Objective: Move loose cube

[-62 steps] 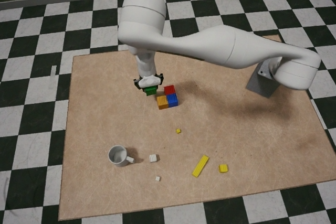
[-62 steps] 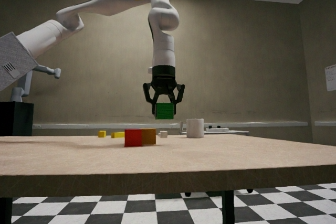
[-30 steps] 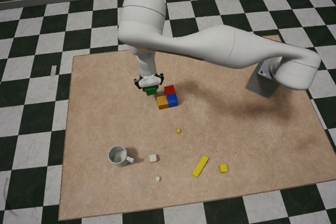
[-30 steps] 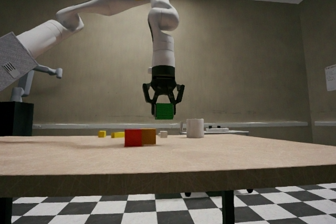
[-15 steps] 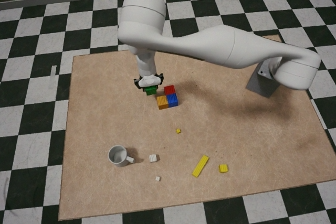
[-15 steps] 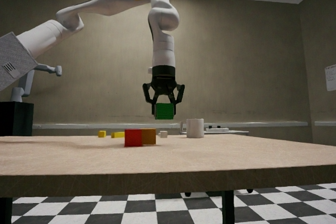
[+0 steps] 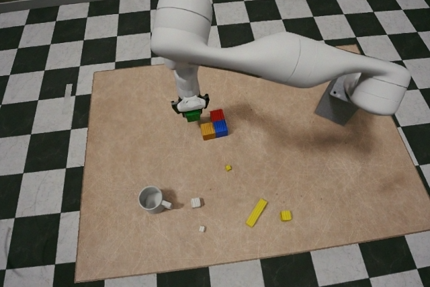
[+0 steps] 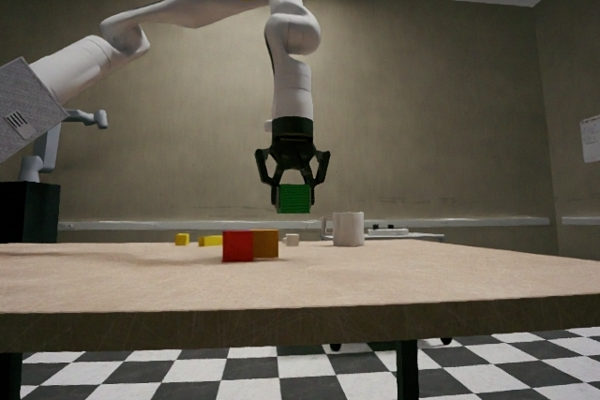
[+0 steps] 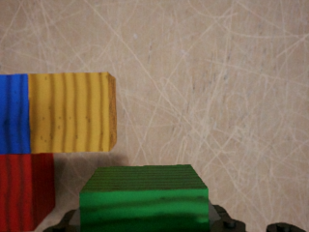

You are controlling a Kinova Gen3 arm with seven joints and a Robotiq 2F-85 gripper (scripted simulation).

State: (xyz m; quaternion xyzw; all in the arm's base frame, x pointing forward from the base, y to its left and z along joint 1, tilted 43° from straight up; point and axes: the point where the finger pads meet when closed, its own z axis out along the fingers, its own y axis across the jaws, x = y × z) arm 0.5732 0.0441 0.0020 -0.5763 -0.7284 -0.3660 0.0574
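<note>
Now: hand right at the green cube. The rest, counted from my hand: red cube: 90 mm behind, 30 mm to the right, 80 mm below; then blue cube: 110 mm behind, 20 mm to the left, 80 mm below; then orange cube: 60 mm behind, 30 mm to the left, 80 mm below.
</note>
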